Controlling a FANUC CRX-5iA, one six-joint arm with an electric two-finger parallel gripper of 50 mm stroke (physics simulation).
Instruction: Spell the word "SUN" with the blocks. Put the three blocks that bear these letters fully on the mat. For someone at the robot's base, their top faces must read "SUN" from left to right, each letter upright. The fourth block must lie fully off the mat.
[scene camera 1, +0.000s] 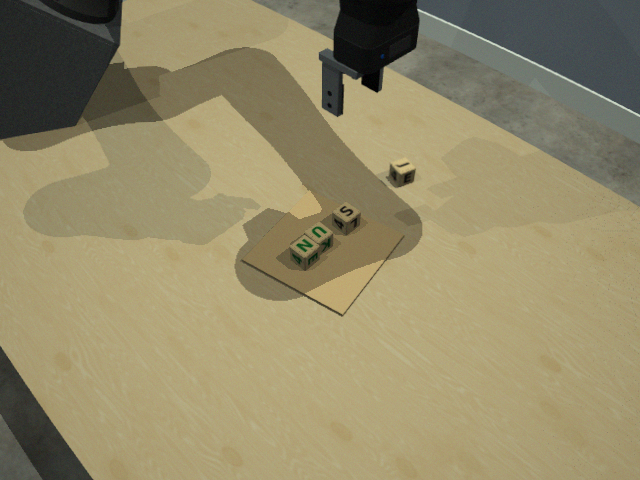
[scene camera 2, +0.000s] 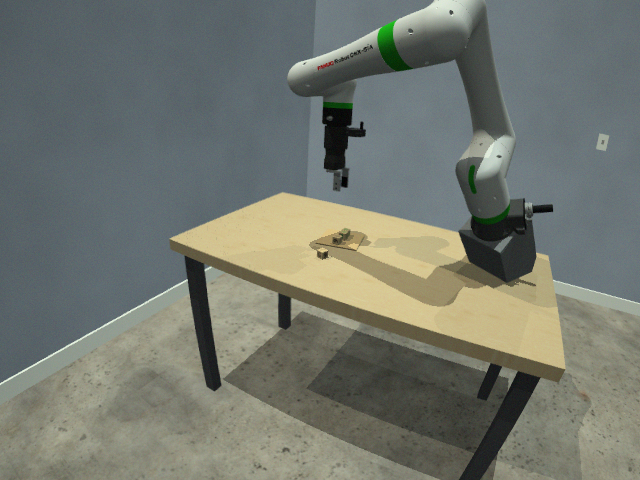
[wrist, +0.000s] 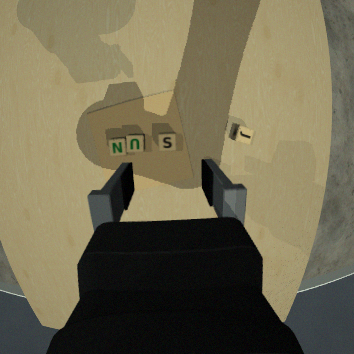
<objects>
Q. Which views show my gripper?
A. Scene camera 1, scene camera 2 and the wrist view: all of them.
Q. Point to my gripper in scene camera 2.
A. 340, 188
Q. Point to a mat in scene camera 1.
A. At 335, 281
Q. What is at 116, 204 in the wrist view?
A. My gripper.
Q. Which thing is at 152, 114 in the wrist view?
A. A mat.
</objects>
